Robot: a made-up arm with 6 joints. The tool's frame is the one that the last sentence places.
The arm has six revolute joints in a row. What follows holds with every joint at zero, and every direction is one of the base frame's.
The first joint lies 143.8 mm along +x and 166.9 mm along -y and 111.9 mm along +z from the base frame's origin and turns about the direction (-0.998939, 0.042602, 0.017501), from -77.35 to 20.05 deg.
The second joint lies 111.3 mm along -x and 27 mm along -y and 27.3 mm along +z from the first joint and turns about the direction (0.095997, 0.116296, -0.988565), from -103.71 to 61.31 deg.
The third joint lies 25.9 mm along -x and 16 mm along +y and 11.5 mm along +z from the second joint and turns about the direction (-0.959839, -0.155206, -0.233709), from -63.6 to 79.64 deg.
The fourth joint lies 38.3 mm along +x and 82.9 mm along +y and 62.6 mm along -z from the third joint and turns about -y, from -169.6 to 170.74 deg.
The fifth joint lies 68.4 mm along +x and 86.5 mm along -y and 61 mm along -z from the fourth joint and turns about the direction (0.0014, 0.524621, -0.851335), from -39.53 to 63.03 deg.
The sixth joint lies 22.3 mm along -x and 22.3 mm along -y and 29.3 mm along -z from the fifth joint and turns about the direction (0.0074, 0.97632, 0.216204), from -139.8 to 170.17 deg.
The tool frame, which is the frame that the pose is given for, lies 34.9 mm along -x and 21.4 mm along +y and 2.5 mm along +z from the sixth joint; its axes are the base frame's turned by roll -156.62, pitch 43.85 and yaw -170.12 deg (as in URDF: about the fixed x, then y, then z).
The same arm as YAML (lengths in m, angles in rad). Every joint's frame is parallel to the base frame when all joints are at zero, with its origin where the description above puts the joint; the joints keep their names.
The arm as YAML. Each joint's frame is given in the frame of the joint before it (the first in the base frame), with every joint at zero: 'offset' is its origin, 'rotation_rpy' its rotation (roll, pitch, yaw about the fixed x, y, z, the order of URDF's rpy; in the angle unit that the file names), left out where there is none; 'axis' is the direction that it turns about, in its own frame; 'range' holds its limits. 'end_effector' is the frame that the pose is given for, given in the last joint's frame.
length_unit: m
angle_unit: rad
chain:
  - id: joint 1
    offset: [0.1438, -0.1669, 0.1119]
    axis: [-0.998939, 0.042602, 0.017501]
    range: [-1.35, 0.3499]
  - id: joint 2
    offset: [-0.1113, -0.027, 0.0273]
    axis: [0.095997, 0.116296, -0.988565]
    range: [-1.8101, 1.0701]
  - id: joint 3
    offset: [-0.0259, 0.016, 0.0115]
    axis: [-0.959839, -0.155206, -0.233709]
    range: [-1.11, 1.39]
  - id: joint 4
    offset: [0.0383, 0.0829, -0.0626]
    axis: [0.0, -1.0, 0.0]
    range: [-2.9601, 2.98]
  - id: joint 5
    offset: [0.0684, -0.0865, -0.061]
    axis: [0.0014, 0.524621, -0.851335]
    range: [-0.6899, 1.1001]
  - id: joint 6
    offset: [-0.0223, -0.0223, -0.0293]
    axis: [0.0074, 0.97632, 0.216204]
    range: [-2.44, 2.97]
end_effector:
  offset: [-0.0349, 0.0214, 0.0025]
  rotation_rpy: [-2.7335, 0.7653, -2.9692]

